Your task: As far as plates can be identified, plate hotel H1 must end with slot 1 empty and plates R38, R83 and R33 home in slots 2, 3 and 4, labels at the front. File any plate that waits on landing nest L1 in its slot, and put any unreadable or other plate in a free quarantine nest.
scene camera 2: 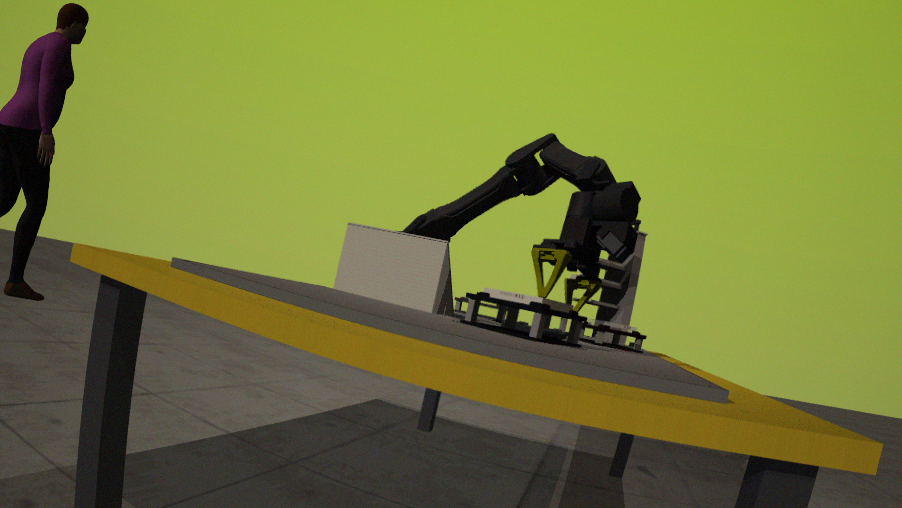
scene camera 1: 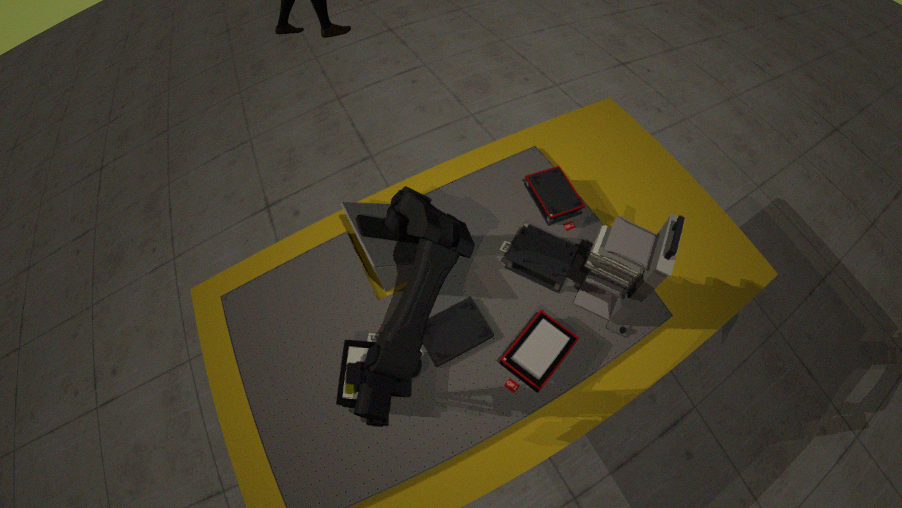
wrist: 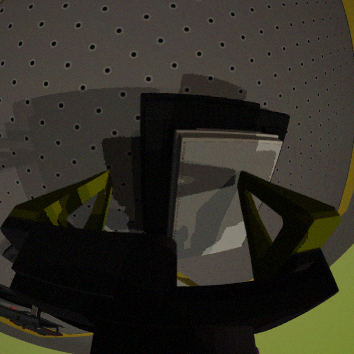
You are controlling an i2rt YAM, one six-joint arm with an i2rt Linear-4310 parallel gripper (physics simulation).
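Seen in the pictures: gripper, fingertip midpoint: (scene camera 2: 556, 308) (wrist: 174, 177); arm's base at its link origin: (scene camera 2: 402, 270) (scene camera 1: 391, 231).
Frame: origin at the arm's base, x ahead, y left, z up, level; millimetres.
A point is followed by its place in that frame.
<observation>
My gripper (scene camera 2: 560, 303) @(x 378, y -161, z -17 mm) (wrist: 174, 177) @(x 378, y -161, z -17 mm) is open, its yellow fingers low over a pale plate (scene camera 1: 358, 354) @(x 289, y -180, z -7 mm) (scene camera 2: 520, 297) @(x 334, y -230, z -12 mm) (wrist: 225, 151) @(x 387, y -199, z -7 mm) on a black nest (scene camera 1: 342, 378) @(x 328, y -239, z -21 mm) (wrist: 159, 130) @(x 413, y -165, z -21 mm). In the wrist view the right fingertip overlaps the plate and the left one is beyond the nest's left edge; nothing is held. The nest's tag (scene camera 1: 372, 336) @(x 235, y -142, z -71 mm) is partly hidden. Another pale plate (scene camera 1: 538, 347) @(x 433, y 221, z -17 mm) lies on a red-rimmed nest with a red tag (scene camera 1: 511, 384) @(x 481, y 134, z -71 mm). The plate hotel (scene camera 1: 631, 239) @(x 347, y 464, z 190 mm) (scene camera 2: 636, 277) @(x 457, y 454, z 121 mm) stands at the right; its slot contents and the plate labels are unreadable.
A second red-rimmed nest (scene camera 1: 555, 192) @(x 42, y 485, z -31 mm) shows a dark top. A raised dark nest (scene camera 1: 539, 255) @(x 216, y 332, z -11 mm) stands before the hotel, and a dark flat nest (scene camera 1: 459, 331) @(x 308, y 69, z -59 mm) lies beside the arm. The pale box (scene camera 1: 372, 252) @(x 80, y -62, z 62 mm) (scene camera 2: 391, 265) @(x 20, y -86, z 2 mm) is at the arm's base. A person (scene camera 2: 47, 88) walks beyond the table.
</observation>
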